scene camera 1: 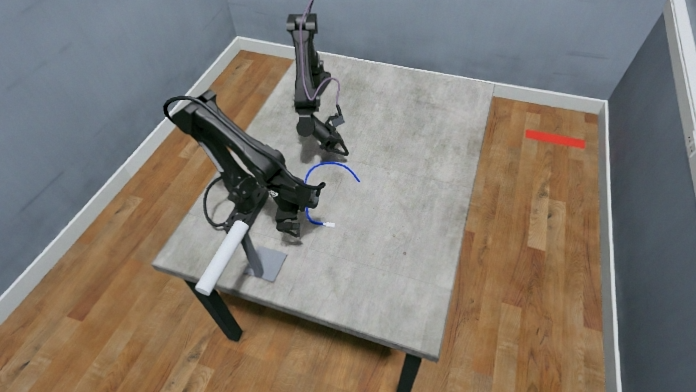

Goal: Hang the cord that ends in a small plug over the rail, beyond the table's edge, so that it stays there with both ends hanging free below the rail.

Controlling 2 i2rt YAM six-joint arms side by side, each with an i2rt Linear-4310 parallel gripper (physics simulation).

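Places are measured from the left arm's base along level axes (x back, y right, z up), in millimetres.
Where they show: left gripper, fingertip midpoint: (348, 154); right gripper, fingertip midpoint: (300, 223); left arm's base, origin of the base link: (314, 86); right arm's base, origin of the base link: (246, 207).
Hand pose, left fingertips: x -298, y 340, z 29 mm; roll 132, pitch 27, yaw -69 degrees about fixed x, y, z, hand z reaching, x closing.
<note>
Things, the pixels of their top centre, and the offset from my left fingertips. "spot": a spot on its surface instead. Level surfaces: height alone.
- blue cord, surface spot: (330, 163) spot: dx +64, dy +20, dz -51 mm
- white rail, middle of its top: (221, 252) dx +72, dy +595, dz +224 mm
- grey base plate, surface spot: (274, 265) spot: dx +51, dy +468, dz -49 mm
- table, its level: dz -55 mm
The blue cord (330, 163) lies on the table in a wide C-shaped curve. Its plain end is toward the upper right and its small white plug (329, 225) toward the bottom; part of its left side is hidden behind the right arm's wrist. The white rail (222, 258) is held on a slanted grey post and sticks out past the table's near-left edge. My left gripper (346, 153) is shut and empty, low over the table just above the cord's upper curve in the picture, apart from it. My right gripper (295, 234) is open, left of the plug and close to the table.
The grey base plate (274, 265) of the rail's post stands on the table (390, 300) near its front-left corner. The right arm reaches between the rail and the cord. A red strip (555, 139) lies on the wooden floor at the right.
</note>
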